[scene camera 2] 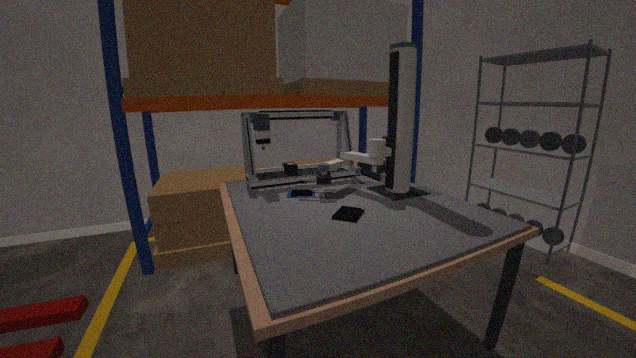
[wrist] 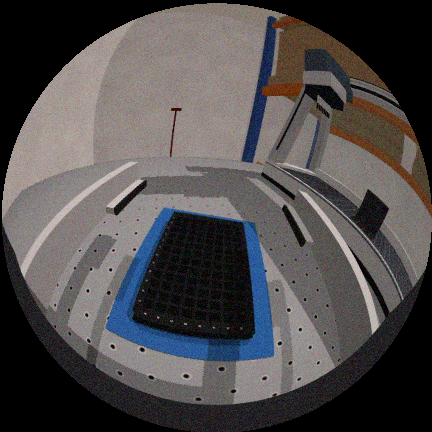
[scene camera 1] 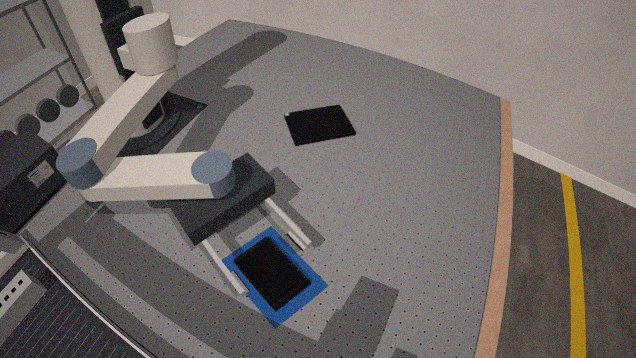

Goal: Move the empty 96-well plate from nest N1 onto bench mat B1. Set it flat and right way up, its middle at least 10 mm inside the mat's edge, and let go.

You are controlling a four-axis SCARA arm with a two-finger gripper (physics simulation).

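Pixels of known places: gripper, fingertip midpoint: (scene camera 2: 297,182) (wrist: 216,182) (scene camera 1: 277,269); arm's base, origin of the base link: (scene camera 2: 397,192) (scene camera 1: 143,125).
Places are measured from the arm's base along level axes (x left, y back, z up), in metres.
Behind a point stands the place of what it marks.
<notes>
The black 96-well plate (scene camera 1: 272,274) @(x -0.204, y -0.585, z 0.024 m) (scene camera 2: 302,193) @(x -0.161, y -0.589, z 0.029 m) (wrist: 197,275) @(x -0.193, y -0.565, z 0.029 m) lies flat on the blue bench mat (scene camera 1: 317,285) @(x -0.182, y -0.667, z 0.015 m) (wrist: 265,310) @(x -0.239, y -0.522, z 0.015 m), wells facing up. In the wrist view blue borders it on all four sides, narrowest at the far edge. My gripper (scene camera 1: 274,268) @(x -0.211, y -0.604, z 0.086 m) (wrist: 216,182) @(x -0.211, y -0.604, z 0.086 m) is open and empty. Its two long pale fingers are raised above the plate, one to each side, wider apart than the plate and not touching it. A flat black rectangle (scene camera 1: 320,125) @(x 0.203, y -0.492, z 0.025 m) (scene camera 2: 348,214) @(x 0.236, y -0.497, z 0.025 m) with a small white corner mark lies apart on the table; I cannot tell whether it is nest N1.
A metal gantry machine with a dark head (wrist: 327,82) @(x -0.469, y -0.699, z 0.344 m) stands at the table's far side in scene camera 2, near the mat. The arm's tall column (scene camera 2: 402,120) @(x 0.060, y -0.045, z 0.460 m) stands to the right of it. The table's wooden edge (scene camera 1: 506,200) @(x 0.224, y -1.029, z 0.000 m) runs along the right in scene camera 1.
</notes>
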